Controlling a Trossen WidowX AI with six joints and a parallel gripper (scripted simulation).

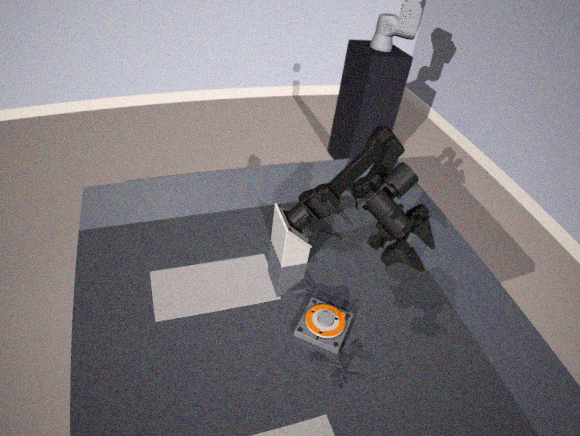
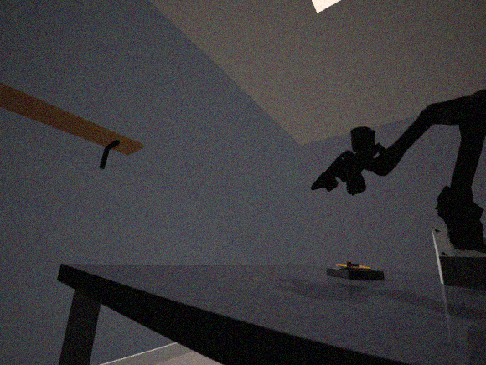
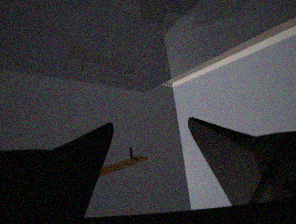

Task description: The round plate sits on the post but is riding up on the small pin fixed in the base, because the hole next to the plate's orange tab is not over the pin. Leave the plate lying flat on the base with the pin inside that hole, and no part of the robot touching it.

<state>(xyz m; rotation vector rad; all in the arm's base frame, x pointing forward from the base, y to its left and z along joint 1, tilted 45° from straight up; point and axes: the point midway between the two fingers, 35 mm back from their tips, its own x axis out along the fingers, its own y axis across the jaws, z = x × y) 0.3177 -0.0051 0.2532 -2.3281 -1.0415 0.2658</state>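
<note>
Right now the round plate is 23 cm below my gripper tip, 18 cm to the right of it and 5 cm behind it. From my gripper tip the other things lie so: base (24 cm below, 20 cm to the right, 5 cm behind).
</note>
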